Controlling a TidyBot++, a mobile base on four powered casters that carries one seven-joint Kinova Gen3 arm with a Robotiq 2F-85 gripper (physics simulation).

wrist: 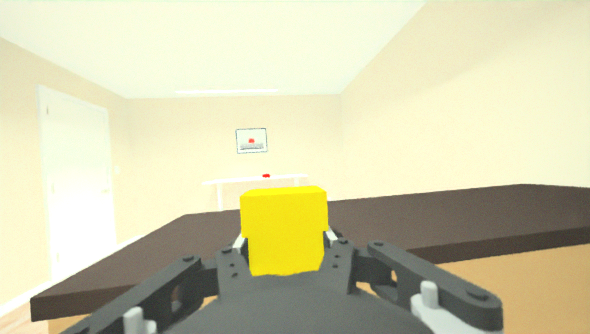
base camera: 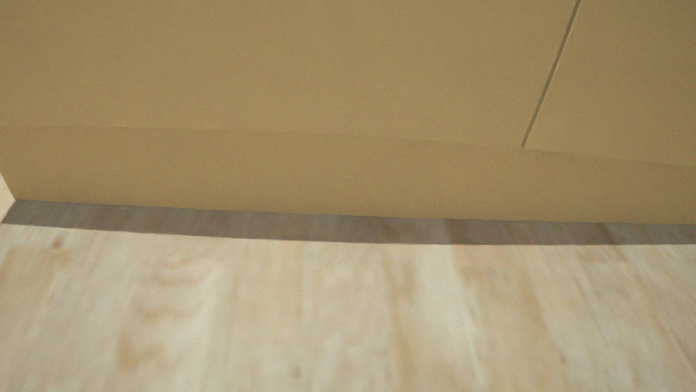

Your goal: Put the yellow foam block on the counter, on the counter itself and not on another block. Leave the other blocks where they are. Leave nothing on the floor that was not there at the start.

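Frame: origin at the arm's base, x down, y left, z ahead, level; metres.
Seen in the pictures: gripper, fingertip midpoint: [wrist: 286,239].
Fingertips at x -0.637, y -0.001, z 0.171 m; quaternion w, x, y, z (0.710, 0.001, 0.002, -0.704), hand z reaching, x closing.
A point is followed by its place in that frame.
The yellow foam block [wrist: 284,230] @[y 0.000, x -0.651, z 0.151 m] is held between the fingers of my gripper [wrist: 286,239] @[y -0.001, x -0.637, z 0.171 m] in the wrist view. The gripper is shut on it, with one fingertip against each side. The counter [wrist: 400,220] @[y -0.338, x -0.513, z 0.597 m] is a dark brown top that lies beyond and to both sides of the block in the wrist view. Its near edge runs behind the gripper, and the block looks to be at about the height of the top or a little above. How far the block is from the counter's edge is hard to tell. In the base camera view the gripper and the block do not show.
The tan cabinet front [base camera: 300,75] @[y 0.032, x 0.189, z 0.411 m] [wrist: 520,280] @[y -0.526, x -0.399, z 0.450 m] under the counter stands close before the base, with a shadow strip along its foot on the wooden floor [base camera: 325,310] @[y -0.007, x 0.397, z 0.334 m]. Far off are a white table [wrist: 240,180] @[y 0.625, x -0.543, z 2.993 m] with a small red thing [wrist: 266,175] @[y 0.265, x -0.583, z 3.176 m], a picture [wrist: 251,147] @[y 0.552, x -1.090, z 3.774 m] and a white door [wrist: 77,185] @[y 2.488, x -0.640, z 2.634 m].
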